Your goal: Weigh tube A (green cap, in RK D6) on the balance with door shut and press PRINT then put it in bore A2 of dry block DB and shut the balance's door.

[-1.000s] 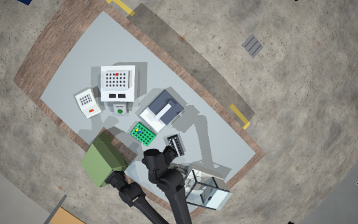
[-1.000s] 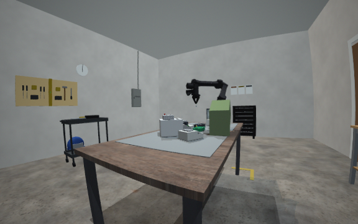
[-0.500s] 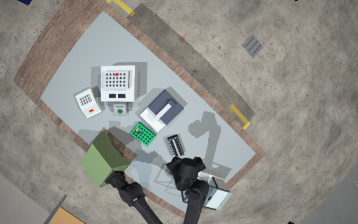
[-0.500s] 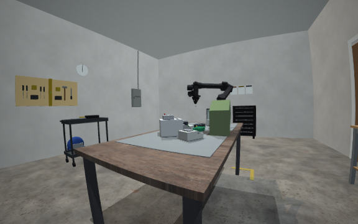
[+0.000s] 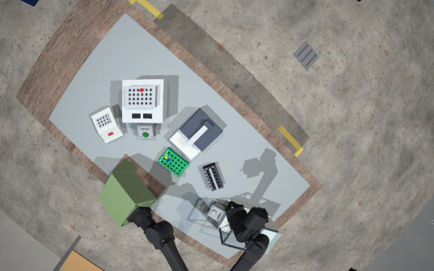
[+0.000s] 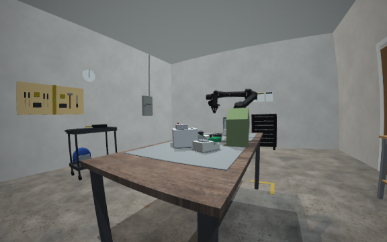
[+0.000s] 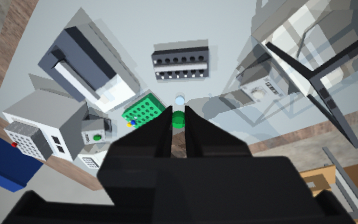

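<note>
Now: the balance pan 220 mm to the right of my hand, 190 mm below it and 110 mm behind it. Also, from my hand: magnet block MG: 250 mm below, 50 mm to the left, 30 mm behind; green-capped tube: 20 mm below; white print key: 200 mm below, 160 mm behind, 80 mm to the right.
</note>
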